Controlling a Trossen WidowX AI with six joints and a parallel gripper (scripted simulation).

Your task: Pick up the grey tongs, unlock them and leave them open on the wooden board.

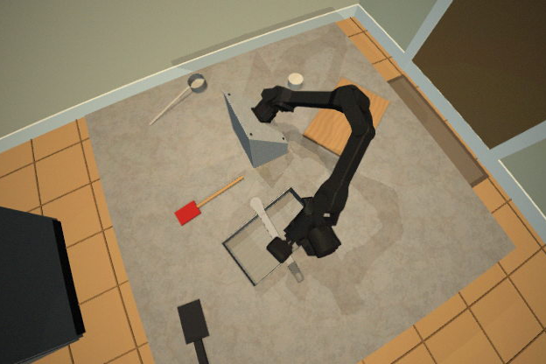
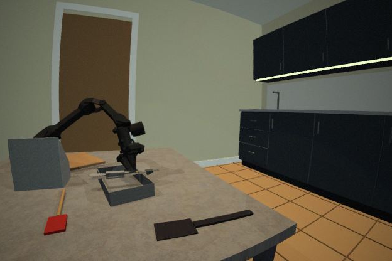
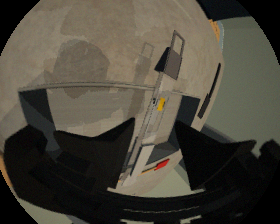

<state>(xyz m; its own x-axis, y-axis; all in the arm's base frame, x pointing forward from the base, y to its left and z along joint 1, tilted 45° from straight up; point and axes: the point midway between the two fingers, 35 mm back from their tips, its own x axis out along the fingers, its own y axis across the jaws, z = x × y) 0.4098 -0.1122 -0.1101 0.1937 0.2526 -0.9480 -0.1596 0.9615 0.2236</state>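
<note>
The roasting tin lies 50 mm behind my gripper tip and 40 mm below it. The rest, counted from my gripper tip: red spatula: 280 mm behind, 150 mm to the right, 60 mm below; wooden board: 290 mm behind, 530 mm to the left, 60 mm below; black spatula: 120 mm ahead, 380 mm to the right, 70 mm below.
</note>
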